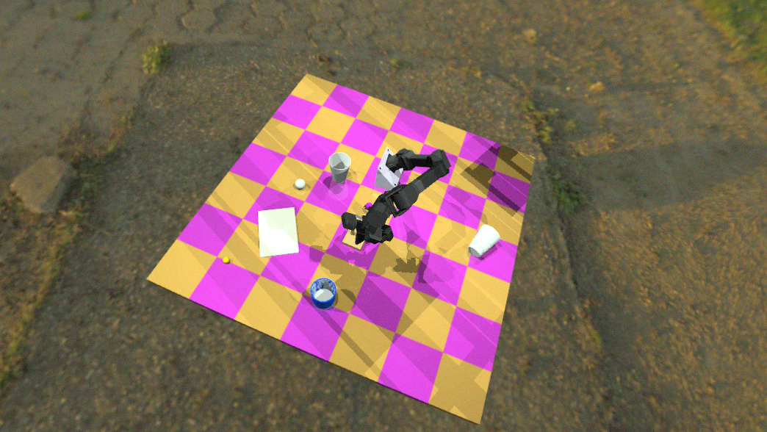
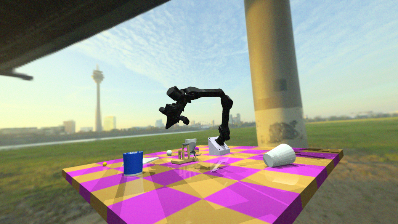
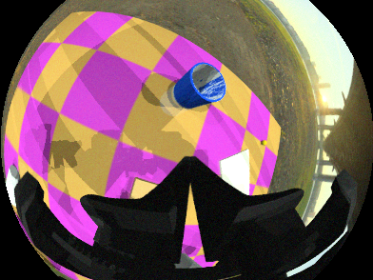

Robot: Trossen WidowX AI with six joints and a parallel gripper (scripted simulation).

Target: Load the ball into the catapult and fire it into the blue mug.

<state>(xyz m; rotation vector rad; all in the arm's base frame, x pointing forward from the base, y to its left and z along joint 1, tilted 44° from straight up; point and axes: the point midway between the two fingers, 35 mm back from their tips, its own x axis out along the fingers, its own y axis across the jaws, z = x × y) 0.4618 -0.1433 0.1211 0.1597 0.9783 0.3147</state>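
Right now the purple ball is 260 mm behind my gripper tip, 10 mm to the right of it and 150 mm below it. The rest, counted from my gripper tip: blue mug 160 mm ahead, 70 mm to the right, 180 mm below; wooden catapult 180 mm behind, 150 mm below; white slab 60 mm behind, 330 mm to the right, 200 mm below.
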